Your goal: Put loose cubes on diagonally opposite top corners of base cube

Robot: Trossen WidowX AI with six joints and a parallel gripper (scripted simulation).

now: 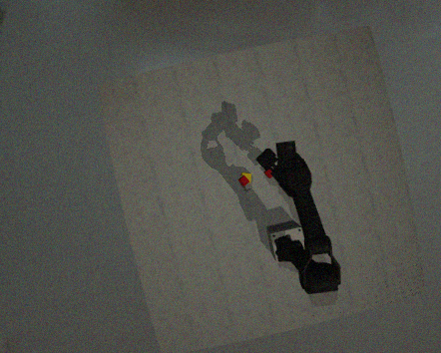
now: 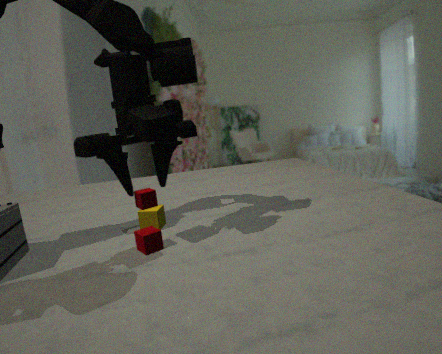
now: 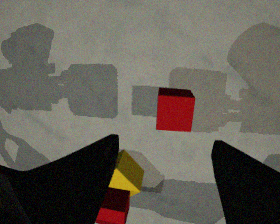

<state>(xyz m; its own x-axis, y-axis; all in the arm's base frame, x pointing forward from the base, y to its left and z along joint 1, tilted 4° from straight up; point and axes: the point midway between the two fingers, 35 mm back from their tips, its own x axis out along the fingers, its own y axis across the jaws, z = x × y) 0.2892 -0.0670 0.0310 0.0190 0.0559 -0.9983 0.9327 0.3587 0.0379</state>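
Right now my gripper tip is 1 cm past the red cube and 8 cm above it. Also, from my gripper tip: yellow cube (1 cm ahead, 10 cm to the left, 8 cm below).
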